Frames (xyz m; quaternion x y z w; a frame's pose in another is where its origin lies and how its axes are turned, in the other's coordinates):
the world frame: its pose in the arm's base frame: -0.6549 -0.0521 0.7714 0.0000 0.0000 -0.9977 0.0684
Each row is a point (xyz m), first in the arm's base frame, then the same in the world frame.
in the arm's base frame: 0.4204 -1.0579 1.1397
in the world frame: -0.9280 1.1431 0.3683
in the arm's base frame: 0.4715 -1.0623 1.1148
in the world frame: -0.9780 1.1545 0.3434
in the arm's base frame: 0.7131 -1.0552 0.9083
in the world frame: -1.2183 1.1804 0.1369
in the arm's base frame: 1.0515 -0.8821 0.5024
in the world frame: -1.5772 1.0551 -0.2690
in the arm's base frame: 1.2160 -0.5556 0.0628
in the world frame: -1.7847 0.7541 -0.7086
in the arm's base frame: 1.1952 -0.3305 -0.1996
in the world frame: -1.7948 0.5283 -0.9710
